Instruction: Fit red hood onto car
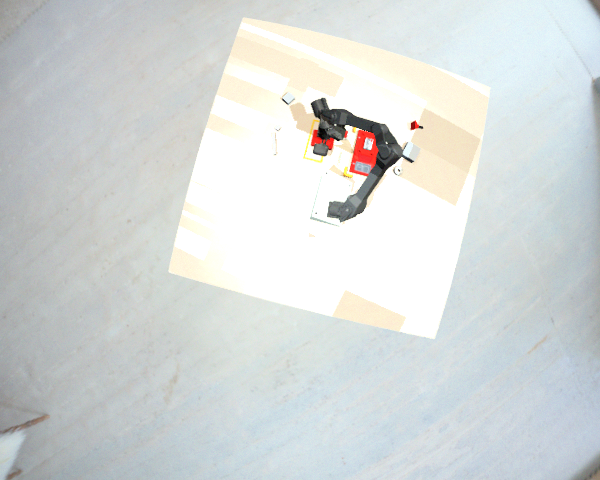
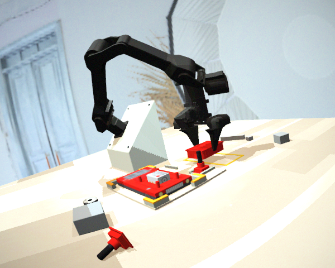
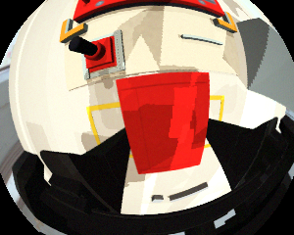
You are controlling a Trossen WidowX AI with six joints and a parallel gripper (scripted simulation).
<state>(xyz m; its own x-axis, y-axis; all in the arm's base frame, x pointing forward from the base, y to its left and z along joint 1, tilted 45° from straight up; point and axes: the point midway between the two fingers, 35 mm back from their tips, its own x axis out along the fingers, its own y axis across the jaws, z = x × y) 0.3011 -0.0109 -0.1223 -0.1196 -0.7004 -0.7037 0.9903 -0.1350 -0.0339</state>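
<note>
The grey engine block is 20 cm to the right of my gripper tip, 2 cm ahead of it and 1 cm below it. From my gripper tip the other things lie so: red hood (1 cm above).
</note>
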